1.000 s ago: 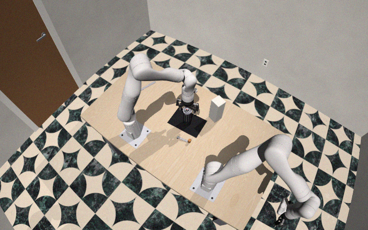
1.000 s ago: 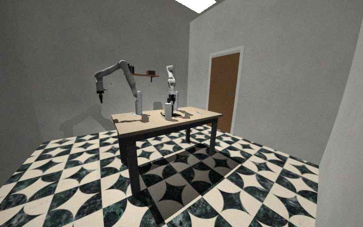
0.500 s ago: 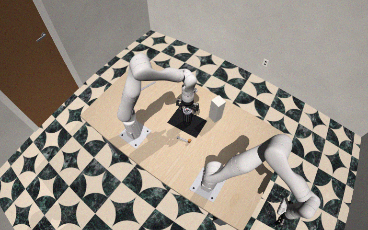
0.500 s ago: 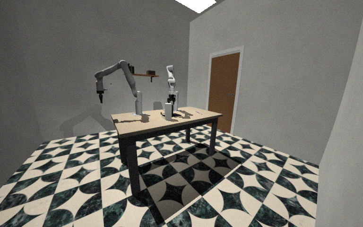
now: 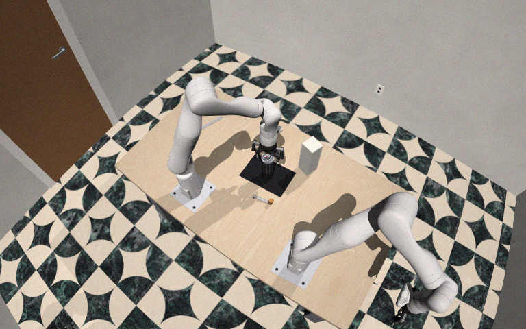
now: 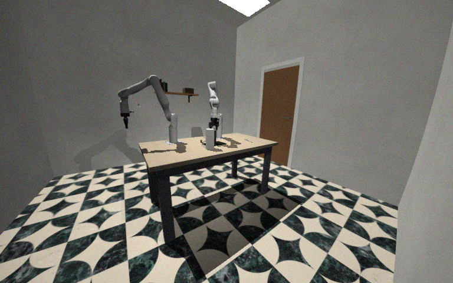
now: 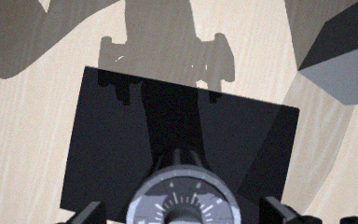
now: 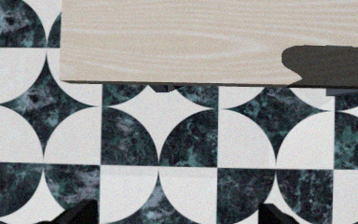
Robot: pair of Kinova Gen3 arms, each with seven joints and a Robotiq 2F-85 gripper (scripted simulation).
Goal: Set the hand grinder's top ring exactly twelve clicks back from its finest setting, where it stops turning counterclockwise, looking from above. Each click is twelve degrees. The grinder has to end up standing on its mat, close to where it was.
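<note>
Right now my left hand is right at the top ring. The rest, counted from my left hand: crank handle 130 mm behind, 60 mm to the right, 140 mm below; tall pale box 160 mm ahead, 140 mm to the right, 60 mm below; black mat 10 mm ahead, 160 mm below.
</note>
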